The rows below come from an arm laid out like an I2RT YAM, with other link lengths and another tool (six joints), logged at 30 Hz.
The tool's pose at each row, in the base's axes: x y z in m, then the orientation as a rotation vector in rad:
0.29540 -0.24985 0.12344 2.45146 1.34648 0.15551
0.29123 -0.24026 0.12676 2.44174 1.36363 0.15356
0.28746 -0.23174 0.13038 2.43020 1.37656 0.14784
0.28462 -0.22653 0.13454 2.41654 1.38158 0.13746
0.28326 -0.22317 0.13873 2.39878 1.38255 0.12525
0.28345 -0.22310 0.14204 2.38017 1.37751 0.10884
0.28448 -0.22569 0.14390 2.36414 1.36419 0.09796
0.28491 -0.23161 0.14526 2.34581 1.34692 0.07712
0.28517 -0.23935 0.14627 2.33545 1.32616 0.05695
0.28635 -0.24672 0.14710 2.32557 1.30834 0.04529
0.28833 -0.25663 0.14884 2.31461 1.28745 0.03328
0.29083 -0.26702 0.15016 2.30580 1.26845 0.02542
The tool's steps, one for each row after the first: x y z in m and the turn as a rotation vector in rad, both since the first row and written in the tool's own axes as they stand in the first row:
0.00552 -0.00692 -0.00648 -0.00008 0.00111 -0.01390
0.01035 -0.01290 -0.01288 -0.00215 -0.00208 -0.02650
0.01288 -0.01631 -0.01875 -0.00775 -0.01147 -0.03593
0.01467 -0.01761 -0.02383 -0.01764 -0.02470 -0.04486
0.01461 -0.01635 -0.02690 -0.02936 -0.04290 -0.05120
0.01289 -0.01361 -0.02775 -0.04416 -0.05957 -0.05102
0.00808 -0.00988 -0.02749 -0.05917 -0.08473 -0.05063
0.00169 -0.00550 -0.02651 -0.06940 -0.10805 -0.04488
-0.00388 -0.00063 -0.02522 -0.08065 -0.12486 -0.03957
-0.01120 0.00644 -0.02396 -0.09379 -0.14333 -0.03280
-0.01861 0.01402 -0.02207 -0.10575 -0.15781 -0.02572

